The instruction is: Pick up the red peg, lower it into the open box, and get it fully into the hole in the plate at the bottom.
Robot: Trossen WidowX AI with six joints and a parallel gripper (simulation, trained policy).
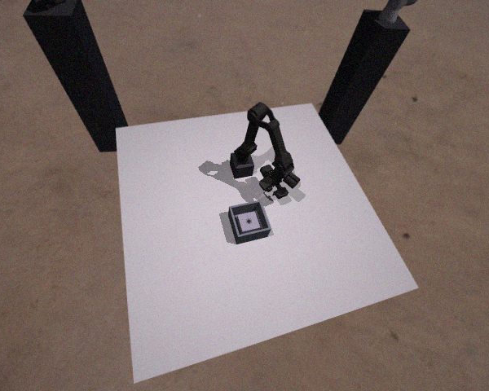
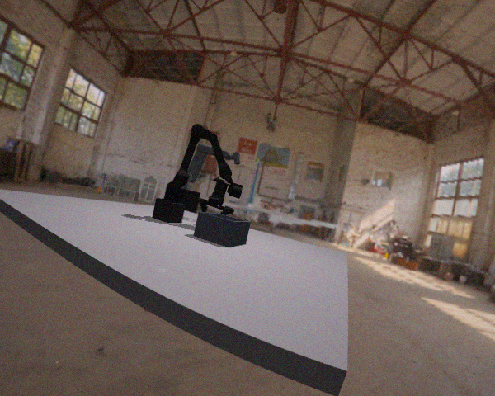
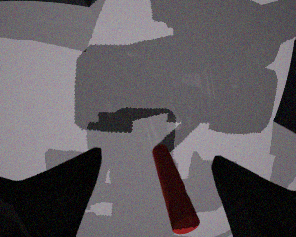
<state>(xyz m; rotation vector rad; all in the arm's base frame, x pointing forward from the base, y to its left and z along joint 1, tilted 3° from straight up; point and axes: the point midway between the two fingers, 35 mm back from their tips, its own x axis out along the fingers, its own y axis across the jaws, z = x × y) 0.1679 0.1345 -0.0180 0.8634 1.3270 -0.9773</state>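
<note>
The red peg is 1 cm to the left of my gripper tip and 1 cm behind it. The rest, counted from my gripper tip: plate (18 cm ahead, 14 cm to the right, 1 cm above); dark box (18 cm ahead, 14 cm to the right, 1 cm below).
</note>
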